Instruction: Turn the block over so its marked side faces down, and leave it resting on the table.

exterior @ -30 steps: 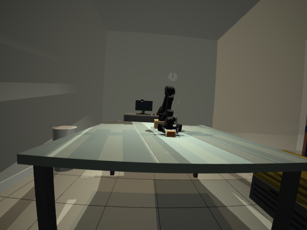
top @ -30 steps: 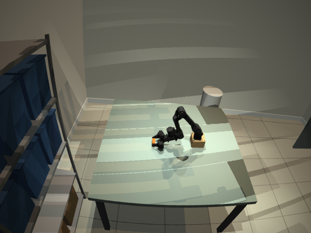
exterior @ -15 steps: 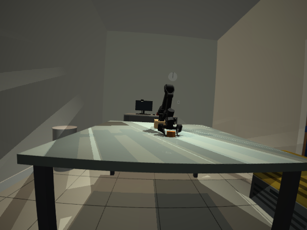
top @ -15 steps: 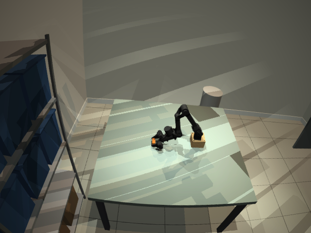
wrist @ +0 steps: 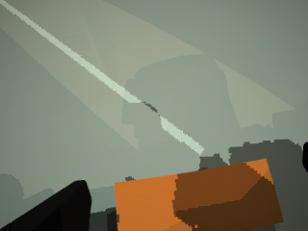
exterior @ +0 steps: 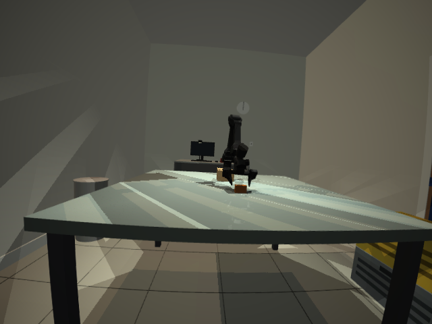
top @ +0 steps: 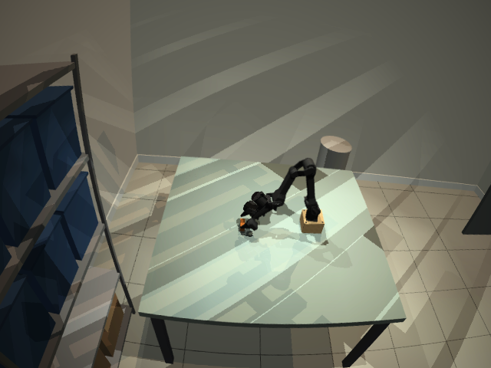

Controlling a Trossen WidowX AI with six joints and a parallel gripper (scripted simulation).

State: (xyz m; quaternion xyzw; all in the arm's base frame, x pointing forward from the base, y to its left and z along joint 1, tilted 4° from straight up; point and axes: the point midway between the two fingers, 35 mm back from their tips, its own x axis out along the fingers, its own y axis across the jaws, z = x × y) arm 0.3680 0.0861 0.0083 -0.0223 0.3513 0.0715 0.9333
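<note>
Now: gripper tip 20 mm past the orange block and 20 mm above it.
</note>
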